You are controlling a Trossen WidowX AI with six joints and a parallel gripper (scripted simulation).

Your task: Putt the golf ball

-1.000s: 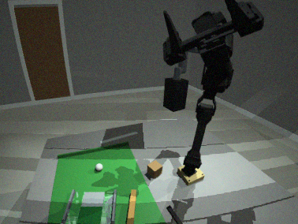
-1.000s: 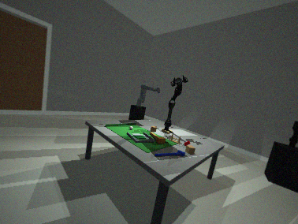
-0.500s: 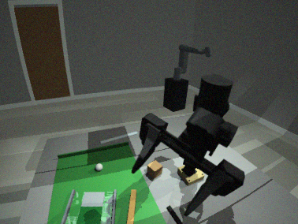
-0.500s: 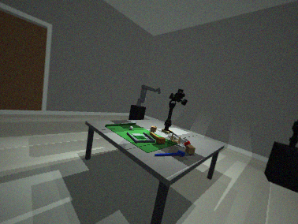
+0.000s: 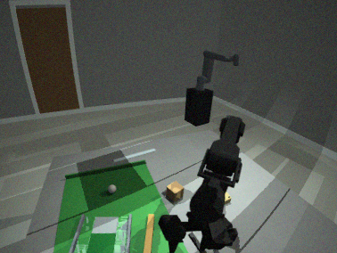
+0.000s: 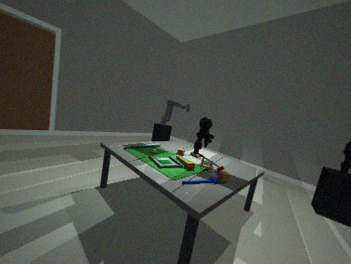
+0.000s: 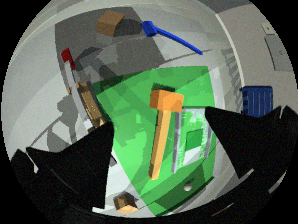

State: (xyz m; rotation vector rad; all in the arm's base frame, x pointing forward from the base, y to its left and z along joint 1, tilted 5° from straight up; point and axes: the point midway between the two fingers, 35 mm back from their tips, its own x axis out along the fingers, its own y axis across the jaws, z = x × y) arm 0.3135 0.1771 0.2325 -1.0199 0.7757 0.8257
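Right now the wooden stand is 8 cm behind my gripper tip, 5 cm to the left of it and 17 cm below it. From my gripper tip the other things lie so: green mat: 13 cm ahead, 31 cm to the right, 20 cm below; then white golf ball: 8 cm ahead, 49 cm to the right, 18 cm below; then blue tool: 28 cm ahead, 16 cm to the left, 19 cm below.
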